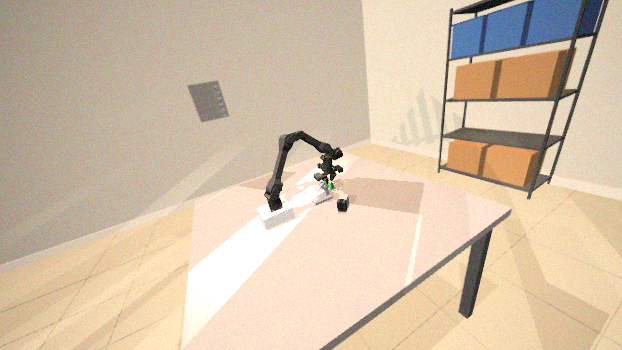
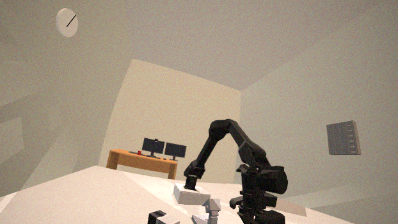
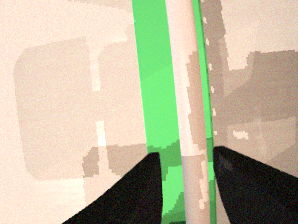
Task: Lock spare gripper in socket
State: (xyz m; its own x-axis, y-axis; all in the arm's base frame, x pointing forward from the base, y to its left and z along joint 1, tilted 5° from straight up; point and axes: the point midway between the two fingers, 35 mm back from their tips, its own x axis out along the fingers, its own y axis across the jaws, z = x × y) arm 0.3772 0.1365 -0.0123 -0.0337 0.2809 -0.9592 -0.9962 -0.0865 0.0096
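The green part lies 20 mm to the left of my gripper tip. Round my gripper tip: spare gripper (40 mm behind, 260 mm to the right, 10 mm above); mount (100 mm behind, 110 mm to the right, 30 mm above).
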